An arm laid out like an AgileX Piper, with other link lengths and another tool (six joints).
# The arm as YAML. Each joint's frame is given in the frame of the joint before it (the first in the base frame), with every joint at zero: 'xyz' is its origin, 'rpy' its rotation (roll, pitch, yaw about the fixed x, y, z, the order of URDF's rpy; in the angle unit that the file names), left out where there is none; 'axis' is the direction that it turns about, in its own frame. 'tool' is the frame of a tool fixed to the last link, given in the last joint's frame.
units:
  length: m
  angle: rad
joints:
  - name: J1
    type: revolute
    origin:
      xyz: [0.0, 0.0, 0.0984]
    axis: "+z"
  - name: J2
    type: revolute
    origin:
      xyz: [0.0, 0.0, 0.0]
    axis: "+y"
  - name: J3
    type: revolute
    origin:
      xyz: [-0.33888, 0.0, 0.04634]
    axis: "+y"
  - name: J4
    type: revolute
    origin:
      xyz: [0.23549, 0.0, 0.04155]
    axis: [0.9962, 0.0, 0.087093]
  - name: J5
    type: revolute
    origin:
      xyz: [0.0, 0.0, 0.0]
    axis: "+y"
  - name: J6
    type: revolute
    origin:
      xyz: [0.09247, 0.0, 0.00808]
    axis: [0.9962, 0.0, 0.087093]
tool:
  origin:
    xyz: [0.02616, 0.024, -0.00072]
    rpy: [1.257, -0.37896, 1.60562]
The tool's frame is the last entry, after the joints.
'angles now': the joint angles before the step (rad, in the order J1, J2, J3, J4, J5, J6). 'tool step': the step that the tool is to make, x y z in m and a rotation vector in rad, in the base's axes. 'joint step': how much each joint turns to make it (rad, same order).
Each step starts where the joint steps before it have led.
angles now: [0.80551, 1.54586, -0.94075, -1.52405, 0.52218, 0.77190]
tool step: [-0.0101, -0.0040, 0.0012, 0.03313, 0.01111, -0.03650]
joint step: [0.02174, -0.02784, 0.02633, 0.02695, 0.03444, 0.03334]
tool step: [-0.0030, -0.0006, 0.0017, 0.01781, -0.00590, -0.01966]
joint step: [0.01188, -0.00858, 0.00669, -0.00433, 0.02254, 0.03144]
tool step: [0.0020, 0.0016, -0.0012, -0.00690, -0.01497, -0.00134]
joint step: [0.00334, 0.00950, 0.00041, -0.03455, 0.01110, 0.02782]
